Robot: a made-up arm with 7 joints.
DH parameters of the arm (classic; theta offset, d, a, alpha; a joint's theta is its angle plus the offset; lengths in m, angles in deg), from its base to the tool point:
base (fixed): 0 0 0 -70
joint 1: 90 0 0 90
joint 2: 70 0 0 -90
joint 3: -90 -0.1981 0.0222 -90
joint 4: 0 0 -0.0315 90
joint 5: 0 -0.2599 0 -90
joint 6: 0 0 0 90
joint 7: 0 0 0 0
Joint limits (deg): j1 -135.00..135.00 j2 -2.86..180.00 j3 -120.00..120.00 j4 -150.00..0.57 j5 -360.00..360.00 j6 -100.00..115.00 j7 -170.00..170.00
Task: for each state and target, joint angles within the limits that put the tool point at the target. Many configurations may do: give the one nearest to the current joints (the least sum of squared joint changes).
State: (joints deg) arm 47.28 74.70 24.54 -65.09 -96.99 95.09 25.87
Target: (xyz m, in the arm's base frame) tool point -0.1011 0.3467 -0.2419
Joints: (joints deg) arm 50.98 52.68 12.27 -52.70 -96.99 95.09 25.87
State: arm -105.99 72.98 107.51 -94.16 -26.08 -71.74 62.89
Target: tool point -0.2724 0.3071 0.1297
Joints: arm -85.62 118.73 91.05 -55.72 -26.08 -71.74 62.89
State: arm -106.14 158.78 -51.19 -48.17 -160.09 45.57 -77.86
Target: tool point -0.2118 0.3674 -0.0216
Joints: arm -135.00 179.18 -78.35 -59.66 -160.09 45.57 -77.86
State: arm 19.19 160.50 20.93 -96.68 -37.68 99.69 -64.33
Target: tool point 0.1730 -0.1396 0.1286
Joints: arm -2.61 159.67 43.35 -127.23 -37.68 99.69 -64.33
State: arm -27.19 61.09 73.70 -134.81 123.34 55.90 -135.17
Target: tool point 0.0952 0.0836 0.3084
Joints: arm -12.75 108.09 57.88 -101.72 123.34 55.90 -135.17
